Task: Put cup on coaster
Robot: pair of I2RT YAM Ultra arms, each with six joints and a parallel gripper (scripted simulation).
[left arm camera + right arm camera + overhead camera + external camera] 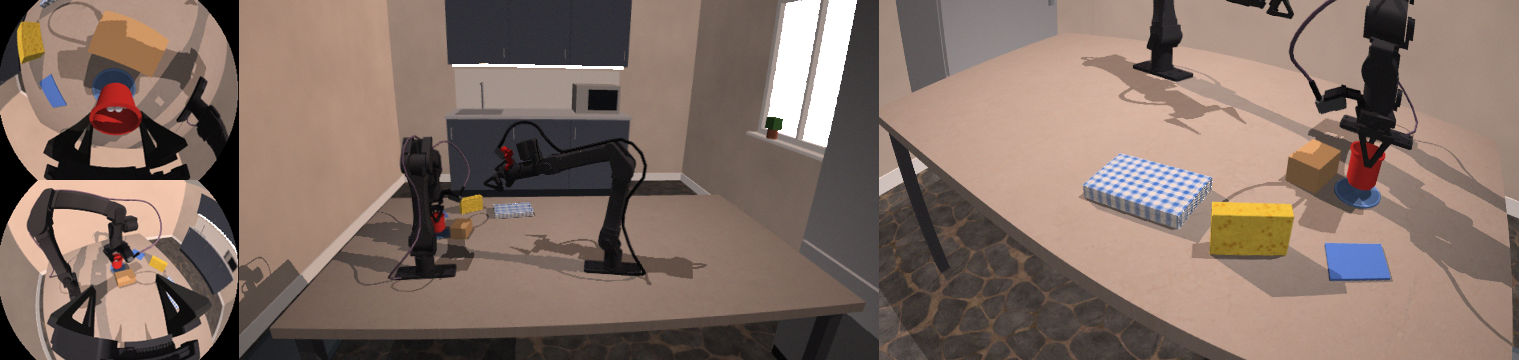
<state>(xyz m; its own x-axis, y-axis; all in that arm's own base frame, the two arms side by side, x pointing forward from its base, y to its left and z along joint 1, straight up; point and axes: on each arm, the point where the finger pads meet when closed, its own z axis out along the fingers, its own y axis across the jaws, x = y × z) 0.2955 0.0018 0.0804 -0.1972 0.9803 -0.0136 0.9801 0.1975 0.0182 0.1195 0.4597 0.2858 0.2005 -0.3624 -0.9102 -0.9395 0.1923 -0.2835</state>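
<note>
My left hand is 100 mm to the left of the box and 60 mm above it. Also, from my left hand: blue square pad (190 mm ahead, 50 mm to the left, 80 mm below); then red cup (30 mm below).
</note>
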